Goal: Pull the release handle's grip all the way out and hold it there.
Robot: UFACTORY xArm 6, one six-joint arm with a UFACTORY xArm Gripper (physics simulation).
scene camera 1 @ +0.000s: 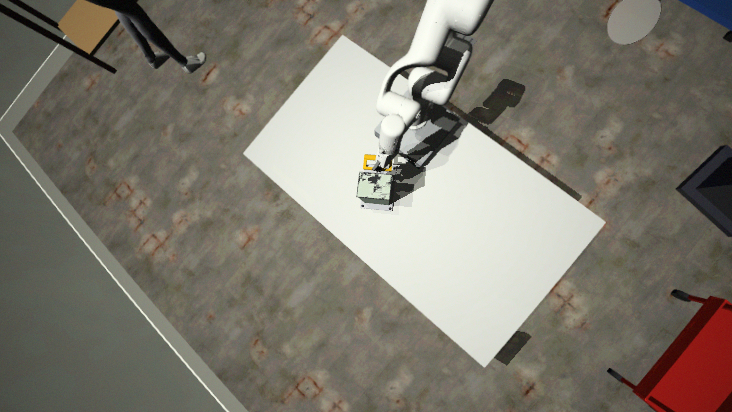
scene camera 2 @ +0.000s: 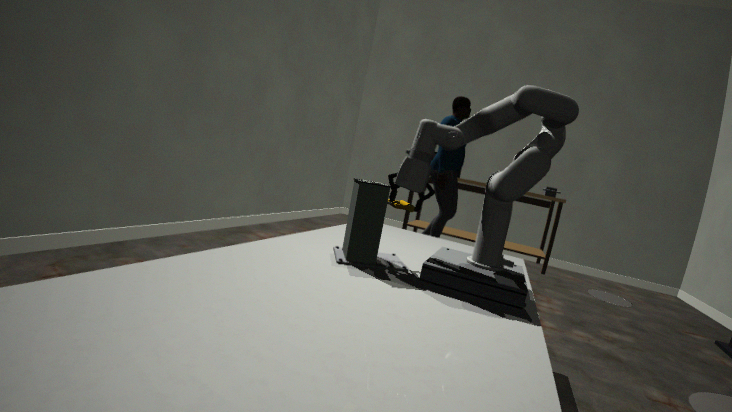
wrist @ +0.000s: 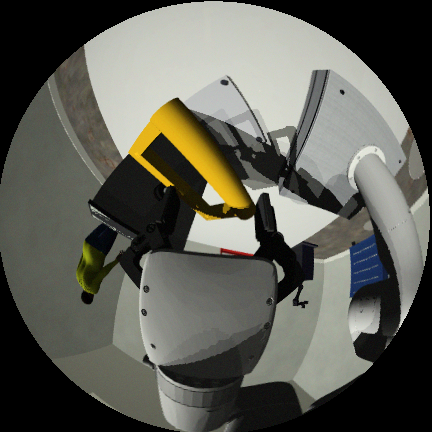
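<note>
The release handle's yellow grip (scene camera 1: 365,162) (scene camera 2: 402,205) (wrist: 207,155) is a frame-shaped loop standing out from the upper part of a grey-green upright housing (scene camera 1: 374,188) (scene camera 2: 366,222) (wrist: 125,187), on the side facing the robot base. My gripper (scene camera 1: 381,166) (scene camera 2: 406,203) (wrist: 216,196) is open and points down at the grip. In the wrist view, one finger is on the housing side, overlapping the loop's lower edge, and the other is outside the bar's near end, with a visible gap. Nothing is clamped. Whether the housing-side finger touches the loop is unclear.
The housing's bolted foot plate (scene camera 1: 377,207) (scene camera 2: 340,255) (wrist: 210,95) rests on the white table (scene camera 1: 461,245) (scene camera 2: 204,332). The robot's base (scene camera 2: 473,278) (wrist: 340,120) is close by. A person (scene camera 2: 449,163) stands beyond the table. A red cart (scene camera 1: 701,353) is on the floor.
</note>
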